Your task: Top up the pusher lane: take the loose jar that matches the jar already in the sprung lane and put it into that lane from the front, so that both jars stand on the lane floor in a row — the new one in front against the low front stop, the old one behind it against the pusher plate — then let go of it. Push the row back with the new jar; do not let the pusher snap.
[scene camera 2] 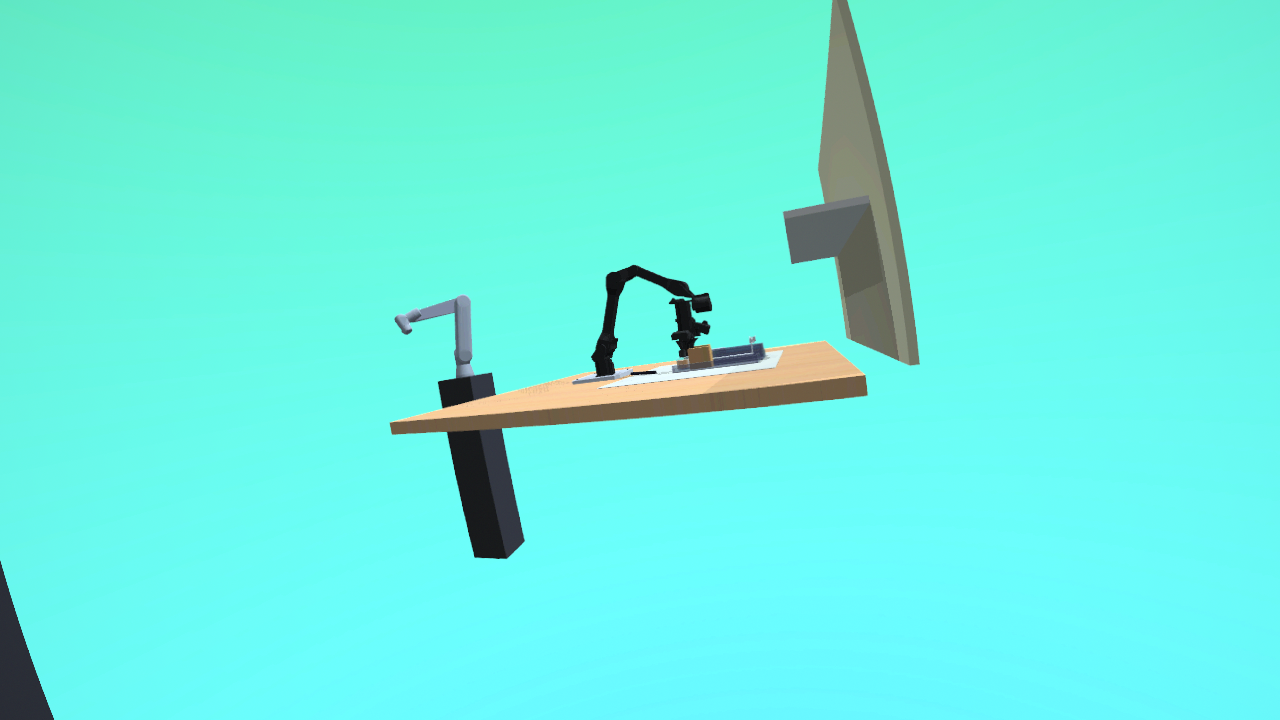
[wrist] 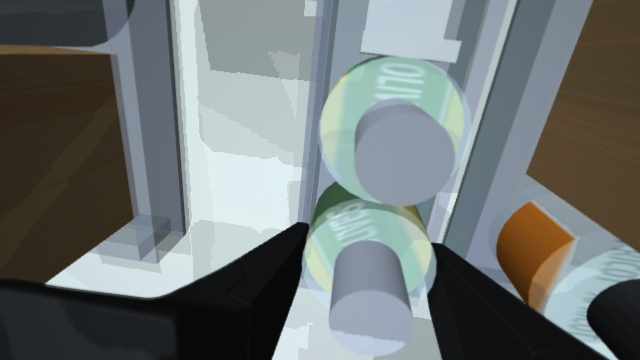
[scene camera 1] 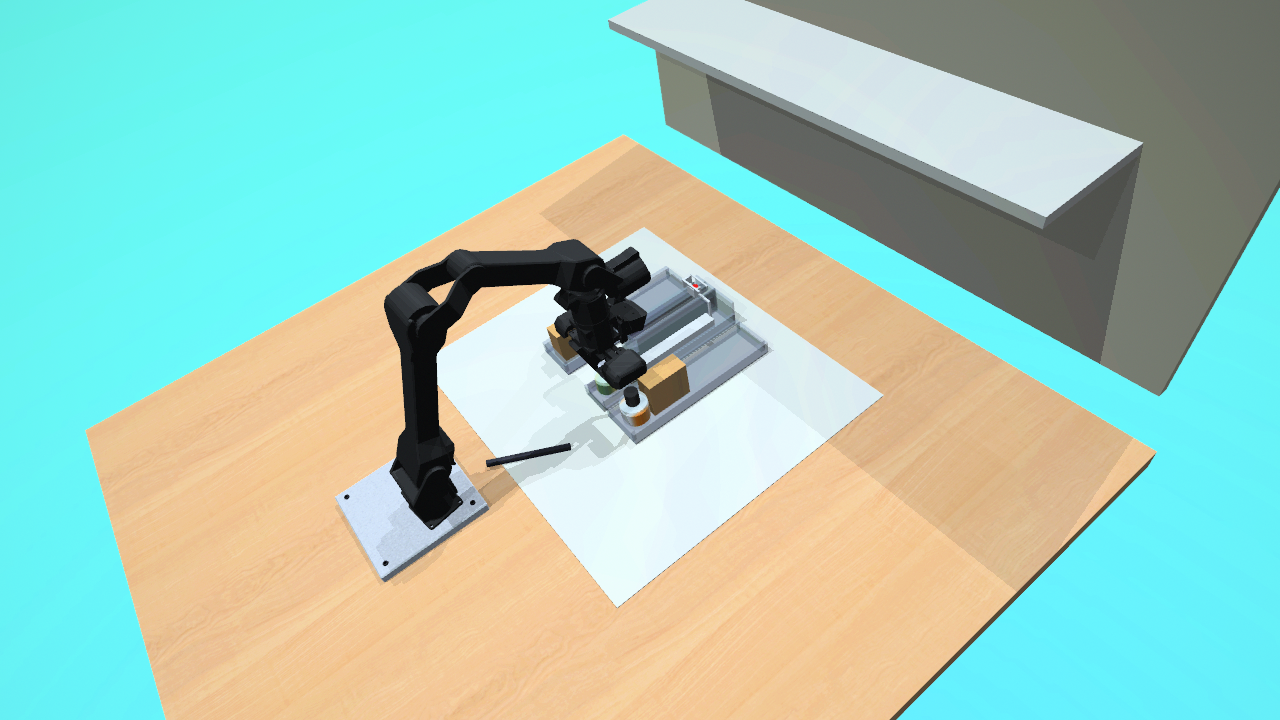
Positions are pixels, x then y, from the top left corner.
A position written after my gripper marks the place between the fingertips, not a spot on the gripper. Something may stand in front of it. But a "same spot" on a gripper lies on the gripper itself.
Scene:
my gripper: scene camera 2 689, 358; wrist; scene camera 1
same spot on my gripper: (scene camera 1: 593, 361) = (wrist: 280, 317)

